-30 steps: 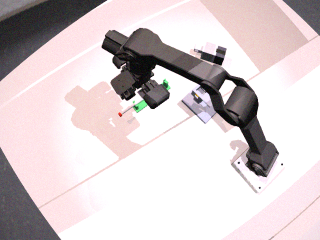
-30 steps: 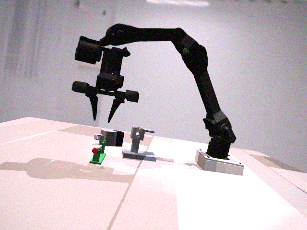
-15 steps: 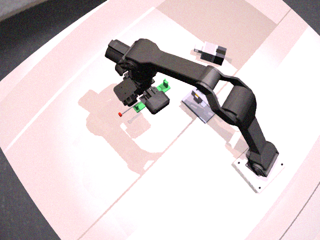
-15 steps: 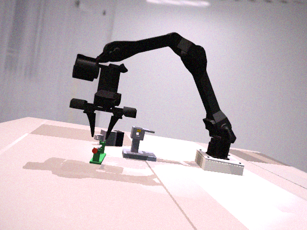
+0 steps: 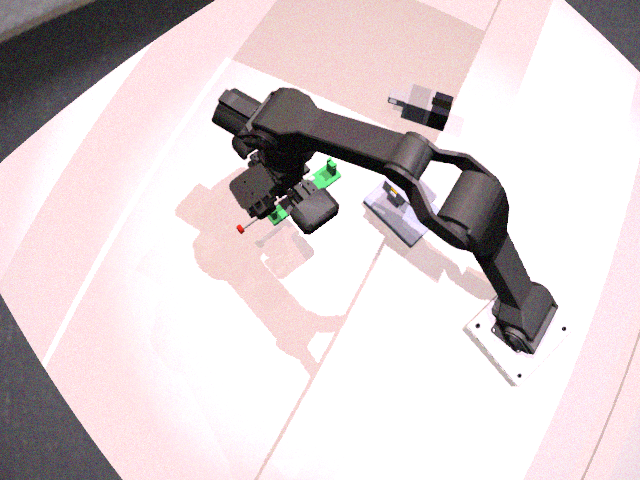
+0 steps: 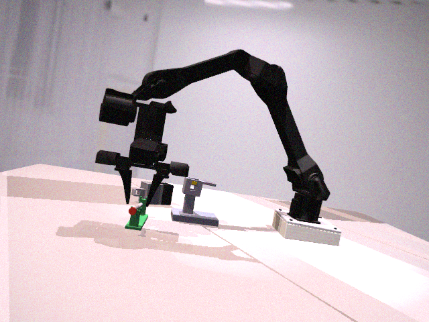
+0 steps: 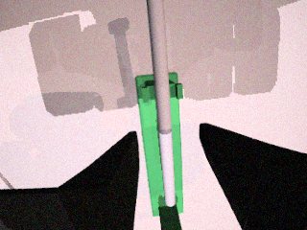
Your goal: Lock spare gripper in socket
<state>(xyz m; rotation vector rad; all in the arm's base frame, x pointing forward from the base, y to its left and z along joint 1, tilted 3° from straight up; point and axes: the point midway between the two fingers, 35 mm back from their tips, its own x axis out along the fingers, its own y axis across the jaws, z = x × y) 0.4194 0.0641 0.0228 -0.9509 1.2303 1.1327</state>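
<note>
Right now my gripper tip is 1 cm past the green rack, 4 cm to the left of it and 2 cm above it. Also, from my gripper tip: spare gripper: 7 cm behind, 29 cm to the right, 2 cm below; then grey mount: 15 cm behind, 12 cm to the right, 1 cm above.
</note>
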